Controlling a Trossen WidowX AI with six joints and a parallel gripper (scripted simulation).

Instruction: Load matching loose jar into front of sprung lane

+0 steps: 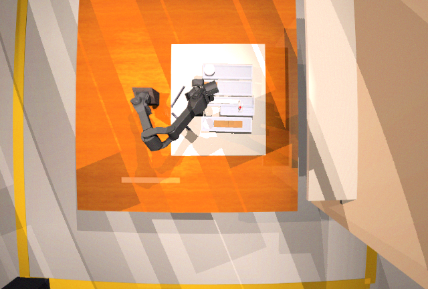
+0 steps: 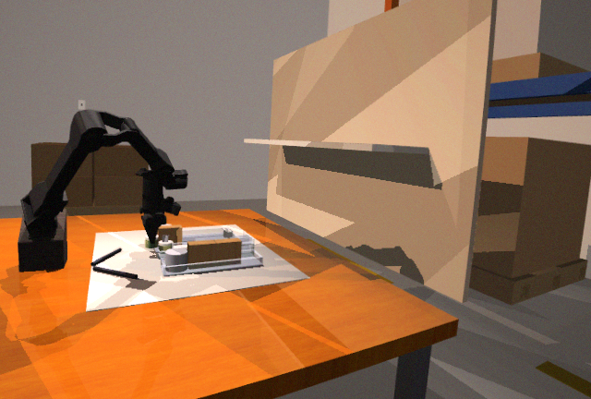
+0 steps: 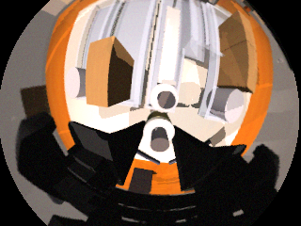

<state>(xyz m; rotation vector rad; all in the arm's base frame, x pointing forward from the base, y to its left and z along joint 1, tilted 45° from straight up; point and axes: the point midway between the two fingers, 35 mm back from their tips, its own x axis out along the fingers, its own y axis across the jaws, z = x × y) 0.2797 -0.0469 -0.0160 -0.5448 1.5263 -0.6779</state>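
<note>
The rack lies 18 cm ahead of my gripper tip, 4 cm to the right of it and 3 cm below it.
</note>
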